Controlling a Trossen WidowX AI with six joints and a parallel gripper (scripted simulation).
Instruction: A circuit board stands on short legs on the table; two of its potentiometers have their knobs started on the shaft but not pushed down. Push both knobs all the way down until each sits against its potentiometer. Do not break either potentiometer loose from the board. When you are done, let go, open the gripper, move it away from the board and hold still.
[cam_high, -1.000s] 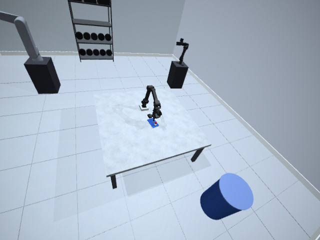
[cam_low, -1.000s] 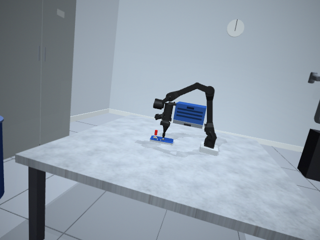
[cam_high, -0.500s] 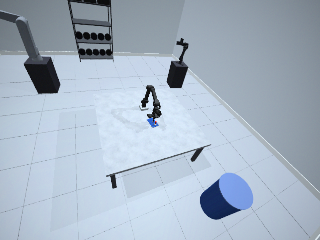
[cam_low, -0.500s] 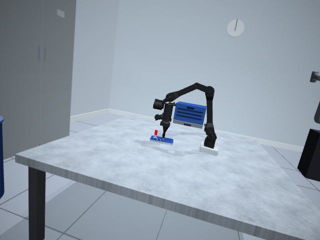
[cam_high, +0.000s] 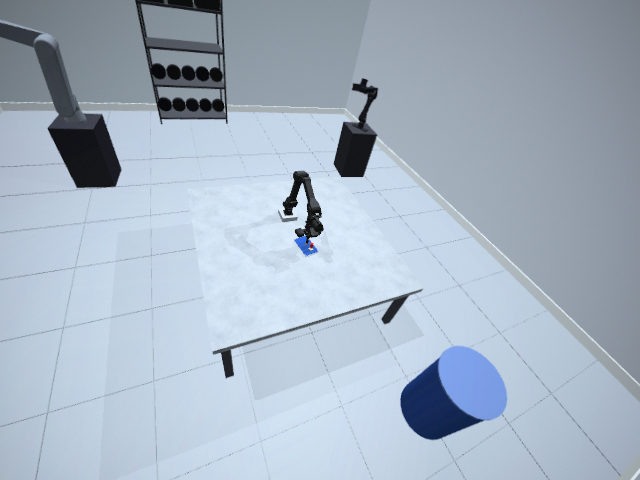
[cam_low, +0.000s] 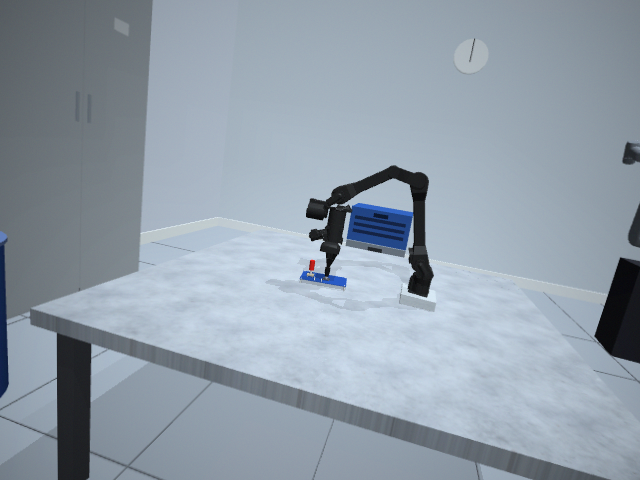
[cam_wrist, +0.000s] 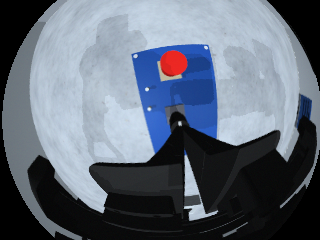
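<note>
The black knob lies 1 cm below my gripper tip. The rest, counted from my gripper tip: red knob (5 cm ahead, 1 cm to the left, 1 cm below).
</note>
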